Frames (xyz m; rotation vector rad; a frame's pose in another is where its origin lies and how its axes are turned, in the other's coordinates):
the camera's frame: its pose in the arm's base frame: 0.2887 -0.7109 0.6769 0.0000 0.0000 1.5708
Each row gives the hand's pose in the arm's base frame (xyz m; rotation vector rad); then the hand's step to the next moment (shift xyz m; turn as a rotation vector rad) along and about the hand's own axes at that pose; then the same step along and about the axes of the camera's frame.
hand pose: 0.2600 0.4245 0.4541 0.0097 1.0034 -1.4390
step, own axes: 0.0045 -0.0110 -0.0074 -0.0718 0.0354 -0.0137
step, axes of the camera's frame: -0.0017 0.0139 -0.0010 0.0725 -0.0342 0.0129
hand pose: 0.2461 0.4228 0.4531 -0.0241 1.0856 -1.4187
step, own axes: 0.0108 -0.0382 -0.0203 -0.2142 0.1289 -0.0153
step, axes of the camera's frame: -0.0058 0.0439 0.0054 0.2072 -0.1352 0.0387
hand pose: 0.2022 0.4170 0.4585 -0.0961 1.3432 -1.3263
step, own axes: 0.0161 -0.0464 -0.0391 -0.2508 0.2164 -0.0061
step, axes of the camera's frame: -0.0040 0.0619 0.0095 0.2584 -0.2074 0.0032
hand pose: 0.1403 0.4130 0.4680 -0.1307 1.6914 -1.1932
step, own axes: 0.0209 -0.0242 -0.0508 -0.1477 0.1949 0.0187
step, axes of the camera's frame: 0.0082 0.0593 0.0039 0.1719 -0.1681 -0.0486
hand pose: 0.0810 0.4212 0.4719 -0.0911 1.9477 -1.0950
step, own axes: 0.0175 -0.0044 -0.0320 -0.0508 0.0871 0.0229
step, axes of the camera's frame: 0.0106 0.0352 -0.0009 0.0605 -0.0762 -0.0350
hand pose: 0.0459 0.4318 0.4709 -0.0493 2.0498 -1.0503
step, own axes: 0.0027 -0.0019 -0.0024 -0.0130 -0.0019 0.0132
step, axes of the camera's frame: -0.0007 0.0040 0.0003 -0.0051 -0.0170 0.0054
